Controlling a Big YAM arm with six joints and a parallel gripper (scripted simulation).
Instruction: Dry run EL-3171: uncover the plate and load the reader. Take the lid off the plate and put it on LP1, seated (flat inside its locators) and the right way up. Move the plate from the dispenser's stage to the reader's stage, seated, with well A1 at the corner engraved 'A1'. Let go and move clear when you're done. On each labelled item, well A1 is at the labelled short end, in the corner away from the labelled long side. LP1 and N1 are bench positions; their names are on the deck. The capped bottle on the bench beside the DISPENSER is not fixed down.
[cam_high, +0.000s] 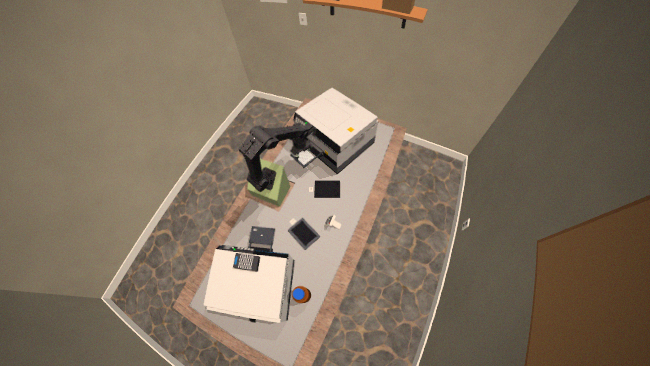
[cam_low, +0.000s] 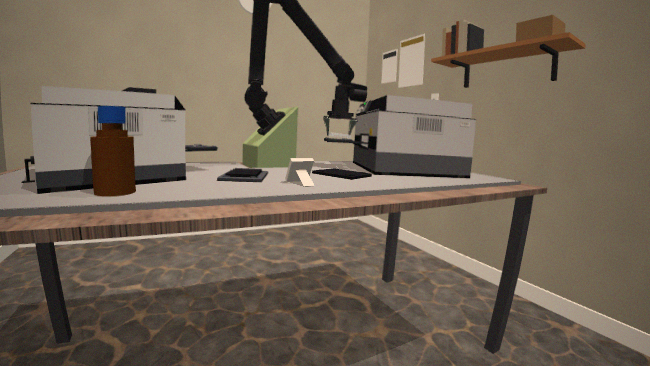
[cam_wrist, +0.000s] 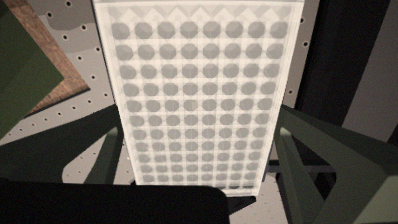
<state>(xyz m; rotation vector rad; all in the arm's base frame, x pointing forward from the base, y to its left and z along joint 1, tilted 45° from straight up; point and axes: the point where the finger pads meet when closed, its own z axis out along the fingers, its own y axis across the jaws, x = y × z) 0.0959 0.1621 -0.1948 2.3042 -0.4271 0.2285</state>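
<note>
The lidded white well plate lies right at my hand. Also, from my hand: black pad (22 cm ahead, 10 cm to the right, 13 cm below); then dark lid (22 cm ahead, 42 cm to the right, 12 cm below); then grey pad (22 cm ahead, 42 cm to the right, 13 cm below).
</note>
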